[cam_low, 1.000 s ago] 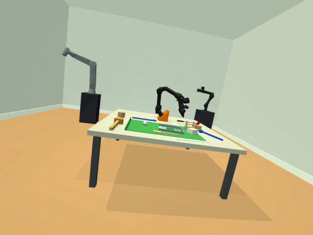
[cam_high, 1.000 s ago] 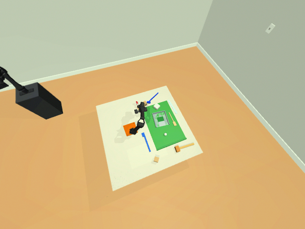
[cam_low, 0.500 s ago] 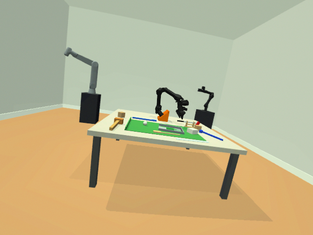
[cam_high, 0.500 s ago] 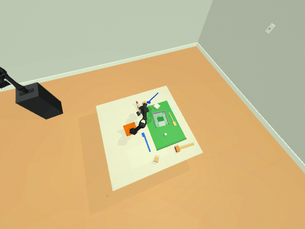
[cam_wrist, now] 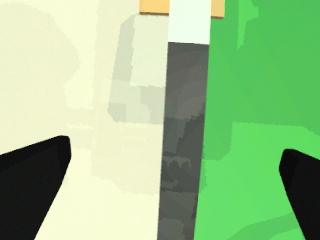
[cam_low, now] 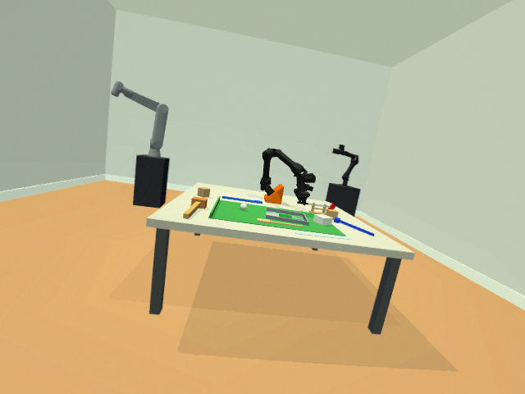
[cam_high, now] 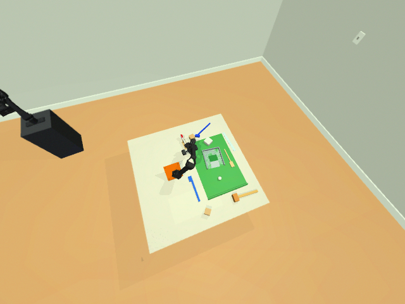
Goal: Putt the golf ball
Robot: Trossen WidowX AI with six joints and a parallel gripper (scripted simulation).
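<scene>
Now: gripper tip 110 mm to the right of the red putter. Also, from my gripper tip: white block 280 mm ahead, 40 mm to the left, 30 mm below; white golf ball 440 mm to the right, 180 mm ahead, 30 mm below; blue putter 300 mm ahead, 230 mm to the left, 40 mm below.
</scene>
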